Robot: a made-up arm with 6 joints.
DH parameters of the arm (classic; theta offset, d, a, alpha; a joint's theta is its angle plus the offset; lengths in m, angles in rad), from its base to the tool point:
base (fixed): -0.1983 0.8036 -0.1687 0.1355
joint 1: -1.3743 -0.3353 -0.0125 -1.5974
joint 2: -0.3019 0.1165 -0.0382 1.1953
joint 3: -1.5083 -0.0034 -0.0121 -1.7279
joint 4: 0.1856 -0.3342 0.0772 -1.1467
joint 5: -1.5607 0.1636 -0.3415 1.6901
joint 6: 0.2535 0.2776 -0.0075 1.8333
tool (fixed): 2.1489 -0.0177 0 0
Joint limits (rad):
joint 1: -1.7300..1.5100
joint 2: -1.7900..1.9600
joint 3: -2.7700..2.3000
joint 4: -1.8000..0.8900
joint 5: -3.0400..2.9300
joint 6: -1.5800..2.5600
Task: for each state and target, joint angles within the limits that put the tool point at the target. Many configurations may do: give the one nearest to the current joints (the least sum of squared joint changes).
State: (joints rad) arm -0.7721 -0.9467 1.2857 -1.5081 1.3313 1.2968
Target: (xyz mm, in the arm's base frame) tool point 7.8 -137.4 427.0
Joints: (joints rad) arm -0.9483 -0.9749 0.9117 -1.3414 2.4032 1.2551
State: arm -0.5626 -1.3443 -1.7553 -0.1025 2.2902 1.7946
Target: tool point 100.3 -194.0 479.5
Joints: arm -0.2651 -0.7897 -0.8943 -0.4651 1.4980 1.8093
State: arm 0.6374 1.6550 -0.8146 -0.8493 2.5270 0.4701
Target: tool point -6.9 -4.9 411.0
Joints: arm 0.7094 1.7768 -0.6367 -1.0806 2.6527 0.4953
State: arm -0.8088 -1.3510 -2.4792 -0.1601 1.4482 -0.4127
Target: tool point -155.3 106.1 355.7
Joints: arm -0.4354 -1.7900 -2.7700 -0.3261 2.1082 -0.0928
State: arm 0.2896 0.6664 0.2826 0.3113 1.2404 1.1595
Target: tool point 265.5 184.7 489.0
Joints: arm 0.0096 0.5815 0.0032 0.1446 1.5051 1.1414
